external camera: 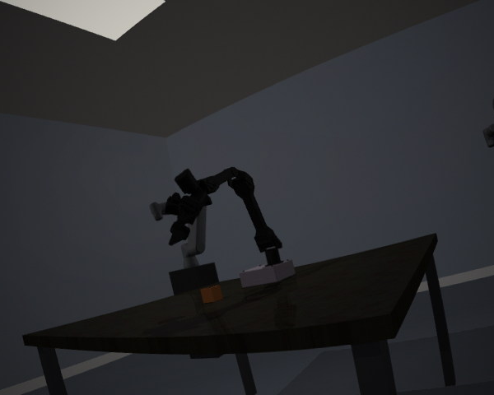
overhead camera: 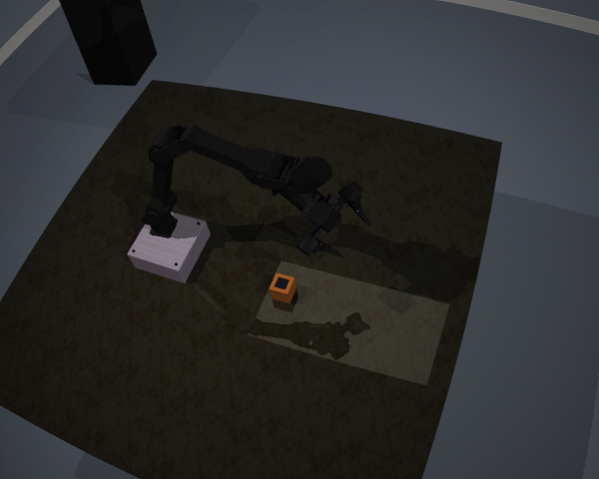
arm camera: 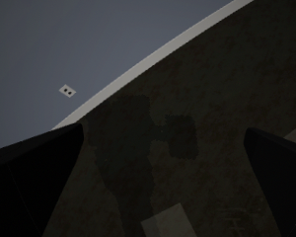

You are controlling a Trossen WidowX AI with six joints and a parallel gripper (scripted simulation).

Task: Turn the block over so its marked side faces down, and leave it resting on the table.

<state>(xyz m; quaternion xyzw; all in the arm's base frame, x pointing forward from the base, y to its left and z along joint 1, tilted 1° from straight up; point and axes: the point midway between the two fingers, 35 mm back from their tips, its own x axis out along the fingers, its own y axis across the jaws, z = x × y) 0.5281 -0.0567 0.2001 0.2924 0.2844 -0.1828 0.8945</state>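
My gripper tip is now 20 cm above the orange block, 19 cm past it and 4 cm to the left of it.
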